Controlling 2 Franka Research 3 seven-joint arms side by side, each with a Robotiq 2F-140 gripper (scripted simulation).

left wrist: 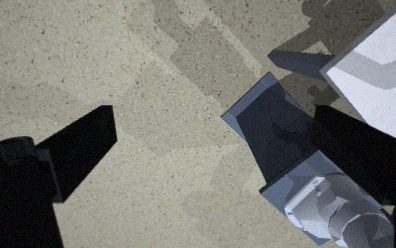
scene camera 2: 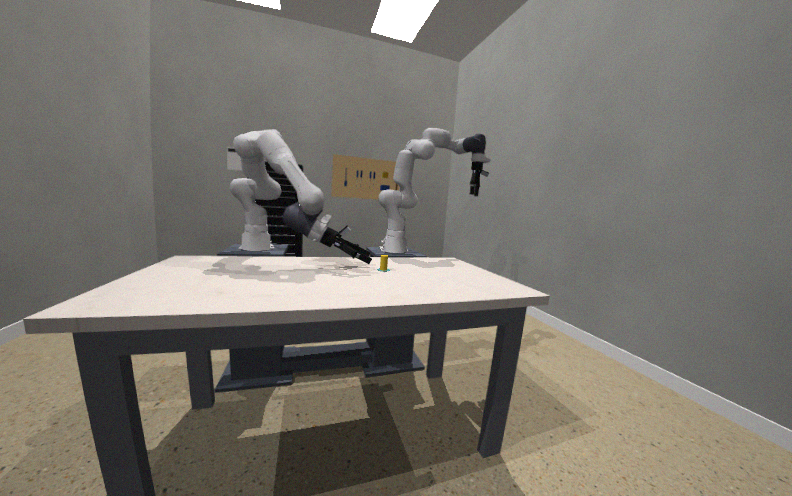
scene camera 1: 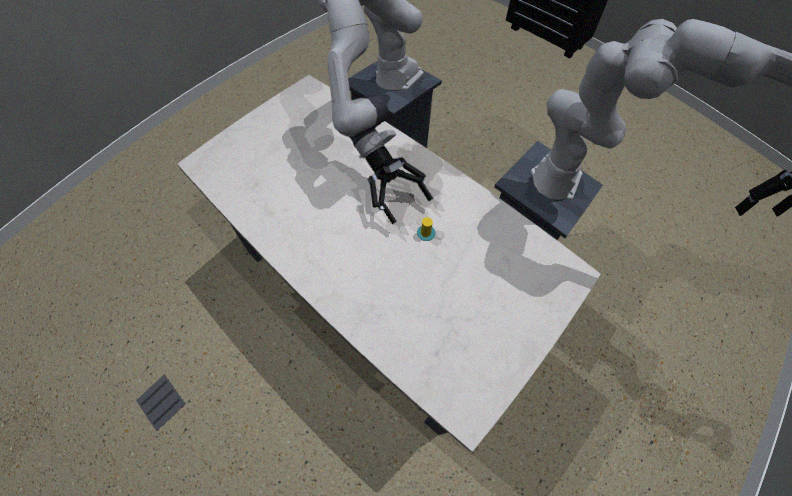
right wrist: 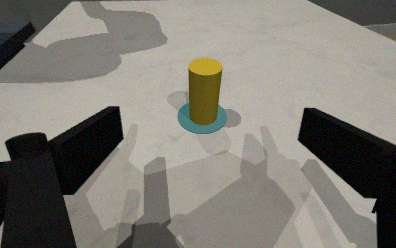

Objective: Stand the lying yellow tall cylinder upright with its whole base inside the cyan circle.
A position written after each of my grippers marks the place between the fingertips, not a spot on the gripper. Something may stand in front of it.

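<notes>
In the left wrist view I see my left gripper [left wrist: 213, 123], while the yellow cylinder is out of frame in the left wrist view. Scene camera 1 gives me my right gripper [scene camera 1: 413, 211]. That same right gripper [right wrist: 210, 123] is visible again in the right wrist view, where I also find the yellow cylinder [right wrist: 205, 74] and a cyan circle [right wrist: 183, 117].
</notes>
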